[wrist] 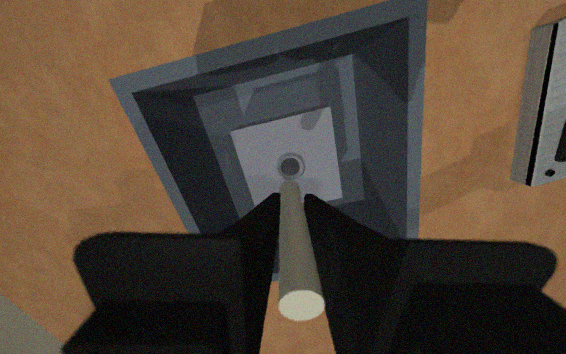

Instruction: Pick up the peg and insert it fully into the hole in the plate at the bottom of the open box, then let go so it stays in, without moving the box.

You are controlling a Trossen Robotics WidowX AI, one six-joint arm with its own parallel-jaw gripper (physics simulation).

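Places are measured from the arm's base along level axes (x right, y ahead, z up), in metres.
Pixels of known places: gripper, fingertip midpoint: (291, 200).
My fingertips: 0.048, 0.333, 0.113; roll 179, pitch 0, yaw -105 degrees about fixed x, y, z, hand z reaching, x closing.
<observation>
Behind a point stands the place of what it marks, as x, y, z.
The gripper (292, 196) @(0.048, 0.333, 0.113) is shut on the peg (296, 240) @(0.051, 0.333, 0.148), a pale grey-green cylinder whose light end faces the camera and whose far end points down toward the box. The open box (414, 150) @(0.048, 0.241, 0.076), blue-grey with high walls, lies beneath the fingers. A light square plate (265, 145) @(0.067, 0.349, 0.036) lies at its bottom. The round dark hole (290, 166) in the plate shows just beyond the peg's far end in this view. The peg's far end overlaps the plate near the hole's lower rim in the picture; how high it is above the plate is hard to tell. The fingers hide the box's near side.
A silver metallic object (542, 105) @(0.036, 0.058, -0.002) with a black stripe stands at the right edge of the view, beside the box. A grey-green surface (22, 330) shows at the lower left corner. The orange-brown table top (65, 125) @(0.129, 0.574, -0.022) surrounds the box, with shadows on it.
</observation>
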